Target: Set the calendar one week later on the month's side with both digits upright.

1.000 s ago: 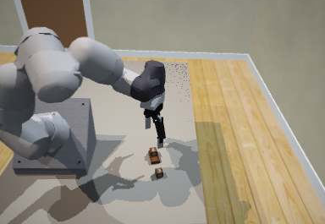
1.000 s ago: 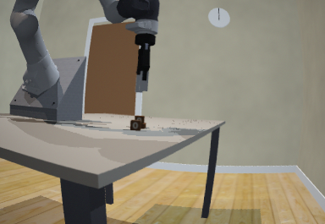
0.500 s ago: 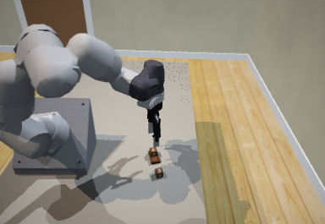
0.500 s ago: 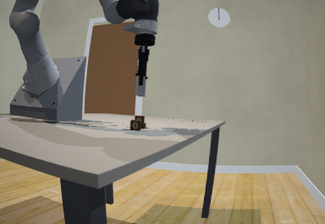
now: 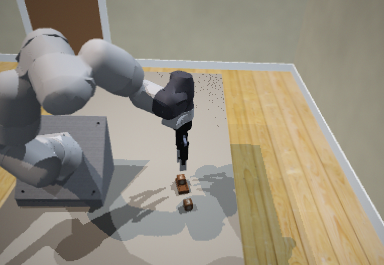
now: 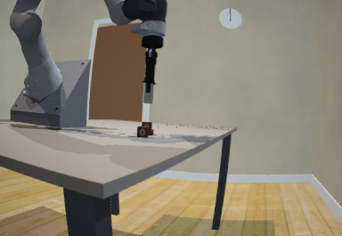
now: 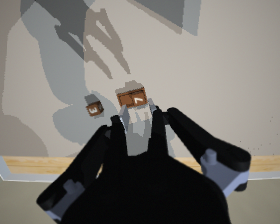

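Right now the brown tray is 2 cm to the right of my hand and 13 cm below it.
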